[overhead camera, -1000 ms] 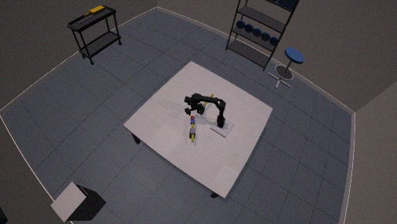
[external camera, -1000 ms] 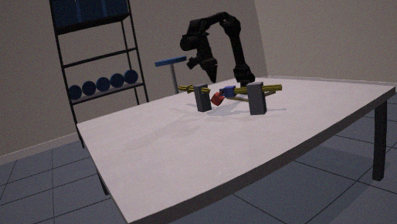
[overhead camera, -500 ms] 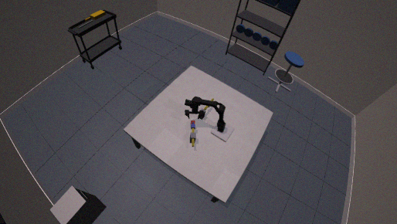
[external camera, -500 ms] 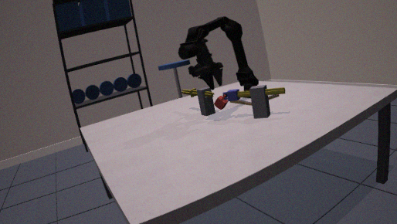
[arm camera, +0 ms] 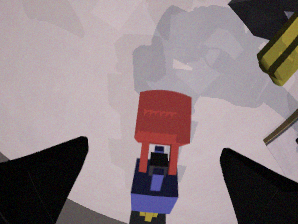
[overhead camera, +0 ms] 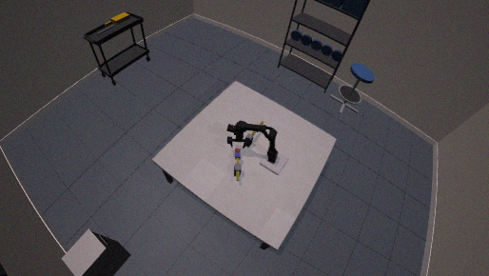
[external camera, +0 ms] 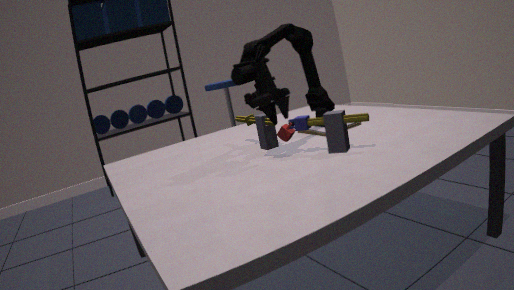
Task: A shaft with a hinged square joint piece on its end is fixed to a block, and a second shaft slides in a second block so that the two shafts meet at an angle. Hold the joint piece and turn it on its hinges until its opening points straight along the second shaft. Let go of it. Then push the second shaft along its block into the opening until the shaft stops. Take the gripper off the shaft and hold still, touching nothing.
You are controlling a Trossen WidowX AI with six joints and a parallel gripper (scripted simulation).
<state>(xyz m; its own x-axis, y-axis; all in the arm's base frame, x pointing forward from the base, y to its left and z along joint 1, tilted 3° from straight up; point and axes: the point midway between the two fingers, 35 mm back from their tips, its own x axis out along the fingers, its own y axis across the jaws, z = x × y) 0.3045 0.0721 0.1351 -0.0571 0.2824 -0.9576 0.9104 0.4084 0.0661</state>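
Right now the red joint piece is 1 cm behind my gripper tip, 1 cm to the left of it and 4 cm below it.
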